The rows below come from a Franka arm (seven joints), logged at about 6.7 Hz.
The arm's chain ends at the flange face. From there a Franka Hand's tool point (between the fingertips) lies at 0.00 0.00 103.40 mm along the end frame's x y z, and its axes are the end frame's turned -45 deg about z.
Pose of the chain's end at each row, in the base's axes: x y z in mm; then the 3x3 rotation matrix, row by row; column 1 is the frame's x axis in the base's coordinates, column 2 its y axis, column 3 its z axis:
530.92, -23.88, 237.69; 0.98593, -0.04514, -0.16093; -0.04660, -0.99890, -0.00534; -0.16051, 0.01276, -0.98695
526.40, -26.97, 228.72; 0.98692, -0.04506, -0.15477; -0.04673, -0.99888, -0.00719; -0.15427, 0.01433, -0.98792
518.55, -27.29, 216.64; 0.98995, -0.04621, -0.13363; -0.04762, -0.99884, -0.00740; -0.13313, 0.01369, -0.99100
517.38, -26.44, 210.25; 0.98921, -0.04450, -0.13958; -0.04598, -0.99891, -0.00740; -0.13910, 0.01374, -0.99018
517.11, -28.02, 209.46; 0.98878, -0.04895, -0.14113; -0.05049, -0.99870, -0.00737; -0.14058, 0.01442, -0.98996
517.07, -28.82, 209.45; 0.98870, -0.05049, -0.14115; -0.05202, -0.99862, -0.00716; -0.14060, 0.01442, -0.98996
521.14, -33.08, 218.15; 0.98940, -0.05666, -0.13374; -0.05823, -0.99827, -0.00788; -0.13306, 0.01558, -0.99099
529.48, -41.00, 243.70; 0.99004, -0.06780, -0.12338; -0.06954, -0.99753, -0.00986; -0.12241, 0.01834, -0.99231
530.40, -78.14, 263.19; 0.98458, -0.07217, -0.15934; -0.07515, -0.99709, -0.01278; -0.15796, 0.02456, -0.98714
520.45, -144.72, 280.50; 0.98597, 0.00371, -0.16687; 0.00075, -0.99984, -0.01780; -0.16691, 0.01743, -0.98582
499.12, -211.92, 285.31; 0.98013, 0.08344, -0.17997; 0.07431, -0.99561, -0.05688; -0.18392, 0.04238, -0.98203
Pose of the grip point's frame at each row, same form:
514.28, -24.43, 135.64; 0.72908, 0.66524, -0.16093; 0.67338, -0.73928, -0.00534; -0.12252, -0.10448, -0.98695
510.40, -27.71, 126.57; 0.72972, 0.66600, -0.15477; 0.67327, -0.73936, -0.00719; -0.11922, -0.09895, -0.98792
504.73, -28.06, 114.17; 0.73268, 0.66732, -0.13363; 0.67261, -0.73996, -0.00740; -0.10382, -0.08446, -0.99100
502.95, -27.21, 107.87; 0.73094, 0.66801, -0.13958; 0.67382, -0.73885, -0.00740; -0.10807, -0.08864, -0.99018
502.52, -28.78, 107.10; 0.73379, 0.66456, -0.14113; 0.67049, -0.74189, -0.00737; -0.10960, -0.08921, -0.98996
502.48, -29.56, 107.09; 0.73482, 0.66341, -0.14115; 0.66935, -0.74291, -0.00716; -0.10962, -0.08922, -0.98996
507.31, -33.89, 115.68; 0.73968, 0.65955, -0.13374; 0.66471, -0.74706, -0.00788; -0.10510, -0.08307, -0.99099
516.72, -42.02, 141.10; 0.74801, 0.65212, -0.12338; 0.65619, -0.75453, -0.00986; -0.09953, -0.07359, -0.99231
513.92, -79.46, 161.12; 0.74724, 0.64517, -0.15934; 0.65191, -0.75819, -0.01278; -0.12906, -0.09433, -0.98714
503.20, -146.56, 178.57; 0.69456, 0.69981, -0.16687; 0.70752, -0.70646, -0.01780; -0.13035, -0.10570, -0.98582
480.51, -217.80, 183.77; 0.63406, 0.75206, -0.17997; 0.75655, -0.65146, -0.05688; -0.16002, -0.10008, -0.98203

